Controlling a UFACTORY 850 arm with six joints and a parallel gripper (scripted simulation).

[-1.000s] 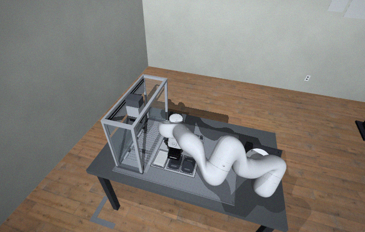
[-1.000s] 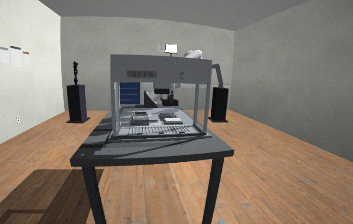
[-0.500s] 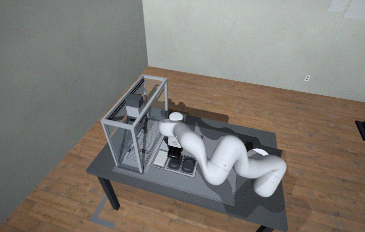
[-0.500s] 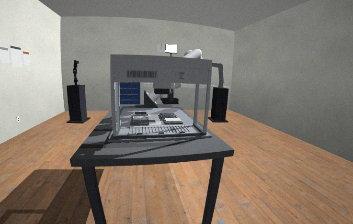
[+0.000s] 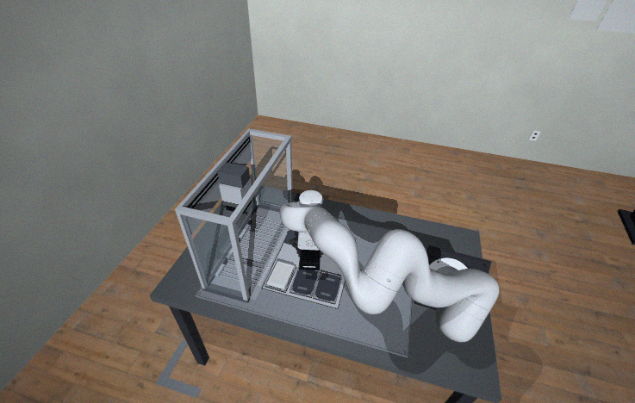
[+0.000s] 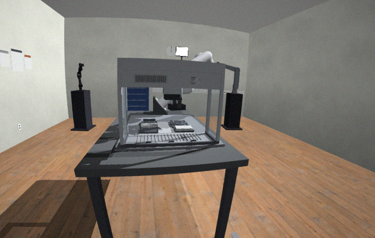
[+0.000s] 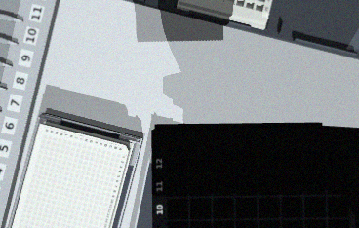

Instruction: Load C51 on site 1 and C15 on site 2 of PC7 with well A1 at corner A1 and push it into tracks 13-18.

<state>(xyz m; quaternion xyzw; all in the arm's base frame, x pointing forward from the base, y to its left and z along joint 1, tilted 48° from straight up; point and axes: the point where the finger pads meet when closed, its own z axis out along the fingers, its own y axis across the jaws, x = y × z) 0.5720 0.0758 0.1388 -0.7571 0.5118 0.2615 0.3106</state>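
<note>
Now: the plate carrier PC7 220 mm to the right of my hand, 160 mm below it and 40 mm ahead of it. Round my hand: nest S1 (170 mm below, 100 mm behind, 20 mm to the left); then black deep-well block C51 (10 mm below); then nest S2 (170 mm below, 30 mm to the left, 10 mm ahead).
</note>
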